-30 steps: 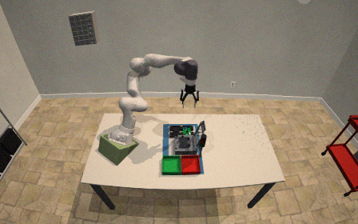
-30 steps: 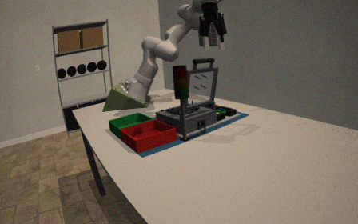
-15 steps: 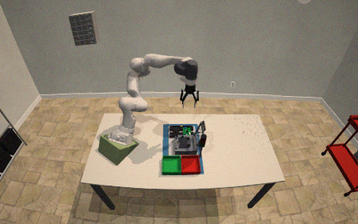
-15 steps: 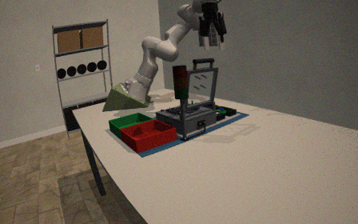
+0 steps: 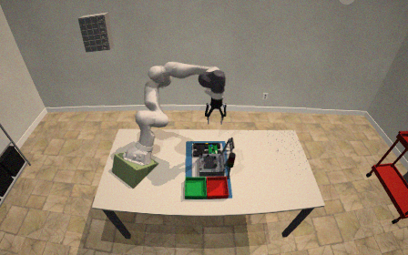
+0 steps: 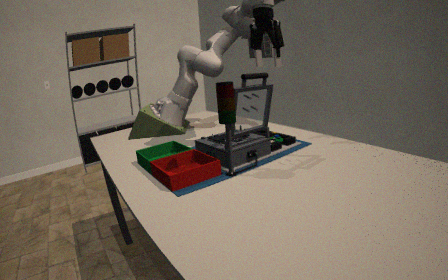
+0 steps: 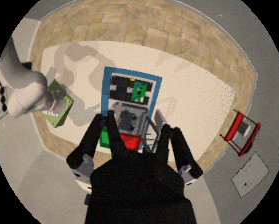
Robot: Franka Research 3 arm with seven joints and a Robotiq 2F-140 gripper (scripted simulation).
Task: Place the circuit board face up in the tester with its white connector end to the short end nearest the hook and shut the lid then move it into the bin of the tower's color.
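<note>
Right now my hand is 300 mm above the green circuit board. Round my hand: plate: 250 mm below, 170 mm to the right, 40 mm behind; red bin: 370 mm to the right, 300 mm below, 10 mm behind; clear lid: 180 mm to the right, 130 mm below, 80 mm ahead.
</note>
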